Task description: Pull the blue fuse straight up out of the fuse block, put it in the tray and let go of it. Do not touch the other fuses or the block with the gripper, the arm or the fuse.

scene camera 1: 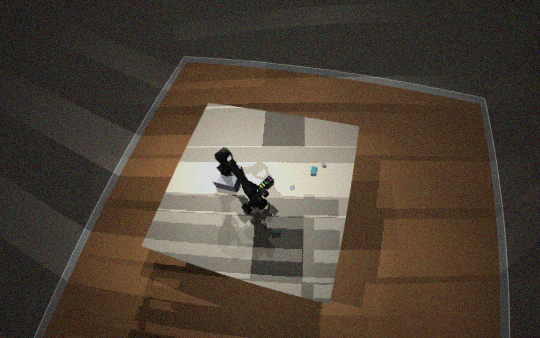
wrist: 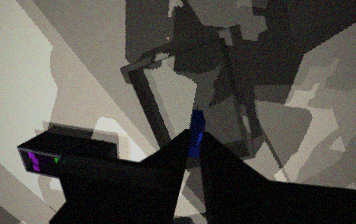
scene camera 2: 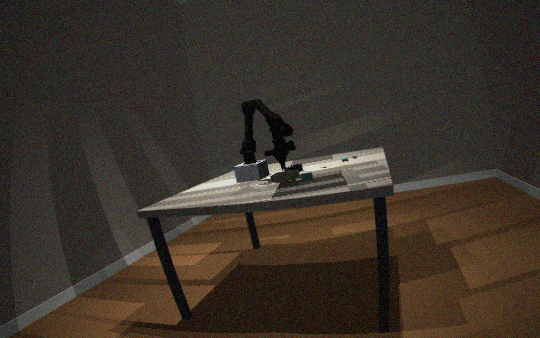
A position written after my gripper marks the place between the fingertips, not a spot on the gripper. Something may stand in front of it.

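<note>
There is a shallow dark-rimmed tray (wrist: 166, 87) in the scene. There is a blue fuse as well, and it is my gripper (wrist: 195, 136) that holds it.
</note>
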